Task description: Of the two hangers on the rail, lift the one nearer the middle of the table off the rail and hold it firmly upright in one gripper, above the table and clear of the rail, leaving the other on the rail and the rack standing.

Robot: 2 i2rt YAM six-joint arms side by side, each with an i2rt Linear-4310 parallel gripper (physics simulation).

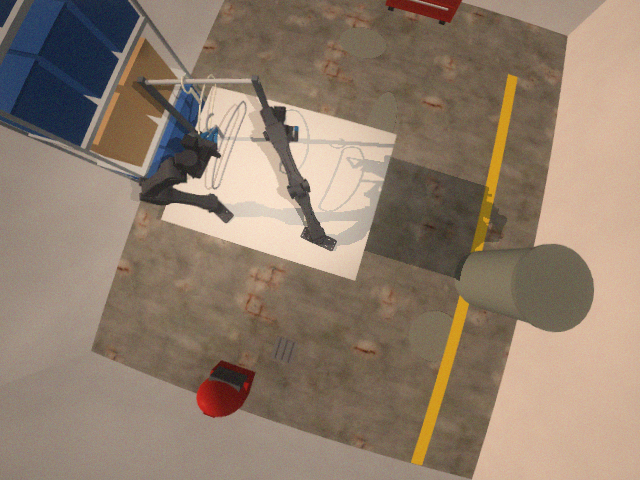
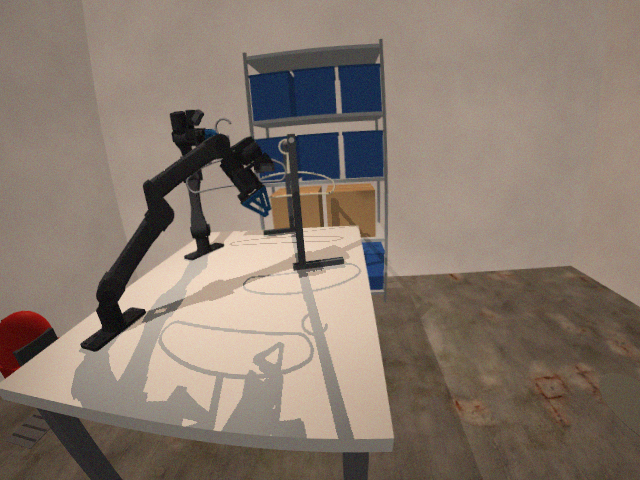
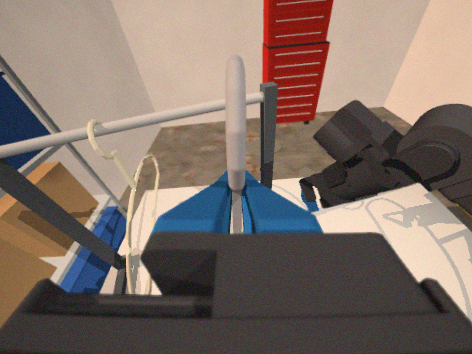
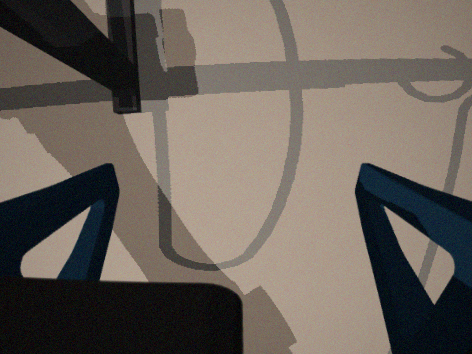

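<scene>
The grey hanger (image 2: pixel 223 120) (image 3: pixel 236 125) is off the rail (image 1: pixel 227 81) (image 3: pixel 175 116), hook up and roughly upright above the table, on the arms' side of the rail. My left gripper (image 1: pixel 211 135) (image 2: pixel 212 133) (image 3: pixel 236 176) is shut on it just below the hook. The cream hanger (image 1: pixel 183 82) (image 2: pixel 282 146) (image 3: pixel 93 137) hangs by its hook on the rail. The rack (image 1: pixel 160 100) (image 2: pixel 297 206) (image 3: pixel 268 130) stands upright. My right gripper (image 2: pixel 266 206) (image 4: pixel 237 177) is open and empty, pointing down over the table beside the rack's post.
The white table (image 1: pixel 330 258) (image 2: pixel 206 418) carries both arm bases. A shelf unit (image 1: pixel 116 77) (image 2: pixel 383 155) with blue bins and cardboard boxes (image 2: pixel 351 206) (image 3: pixel 55 200) stands beyond the table's far end. My right arm (image 1: pixel 286 160) (image 3: pixel 430 155) reaches up beside the rack.
</scene>
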